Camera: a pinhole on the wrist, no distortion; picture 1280 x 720 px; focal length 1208.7 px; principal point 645.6 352.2 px. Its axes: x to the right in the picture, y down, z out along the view. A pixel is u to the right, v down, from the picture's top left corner.
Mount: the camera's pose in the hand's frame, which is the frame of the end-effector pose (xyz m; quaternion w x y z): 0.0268 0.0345 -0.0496 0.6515 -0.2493 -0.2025 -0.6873
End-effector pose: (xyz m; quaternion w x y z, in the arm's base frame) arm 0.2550 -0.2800 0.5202 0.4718 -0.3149 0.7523 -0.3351
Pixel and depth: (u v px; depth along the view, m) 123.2 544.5 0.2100
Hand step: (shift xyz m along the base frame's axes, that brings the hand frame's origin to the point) -0.0089 0.0583 -0.2445
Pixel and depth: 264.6 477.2 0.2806
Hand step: 0.0373 0.0692 -0.2970
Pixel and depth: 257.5 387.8 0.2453
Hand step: 0.0310 0.0772 -0.2556
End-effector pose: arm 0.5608 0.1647 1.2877 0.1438 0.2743 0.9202 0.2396
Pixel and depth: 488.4 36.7 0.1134
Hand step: 0.0585 0.1014 0.0321
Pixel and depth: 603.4 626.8 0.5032
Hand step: 0.1360 0.4774 -0.1269
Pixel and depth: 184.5 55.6 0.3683
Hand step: 0.2519 0.3162 0.0623
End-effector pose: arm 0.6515 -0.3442 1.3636 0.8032 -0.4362 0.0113 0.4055
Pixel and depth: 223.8 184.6 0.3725
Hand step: -0.2935 0.2320 -0.1512
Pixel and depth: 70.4 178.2 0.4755
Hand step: -0.3981 0.2859 -0.2307
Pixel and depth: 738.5 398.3 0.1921
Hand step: -0.0960 0.1506 -0.0447
